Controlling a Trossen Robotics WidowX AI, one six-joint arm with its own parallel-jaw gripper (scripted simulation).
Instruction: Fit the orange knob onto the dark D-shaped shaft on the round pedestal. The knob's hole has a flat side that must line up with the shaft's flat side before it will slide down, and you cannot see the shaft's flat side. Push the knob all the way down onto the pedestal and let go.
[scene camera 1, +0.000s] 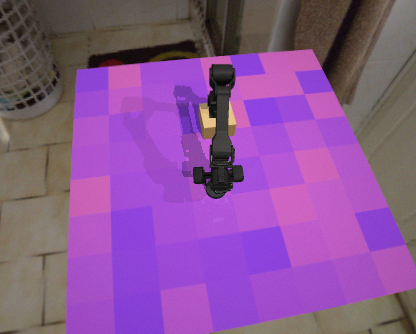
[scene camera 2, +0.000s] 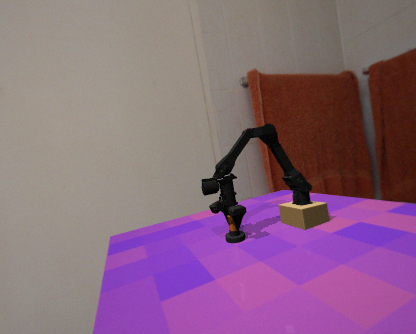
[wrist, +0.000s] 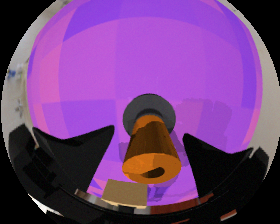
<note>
My gripper (wrist: 150, 133) is open and holds nothing. Also in view: an orange knob (wrist: 151, 157) and a dark round pedestal (wrist: 148, 104).
</note>
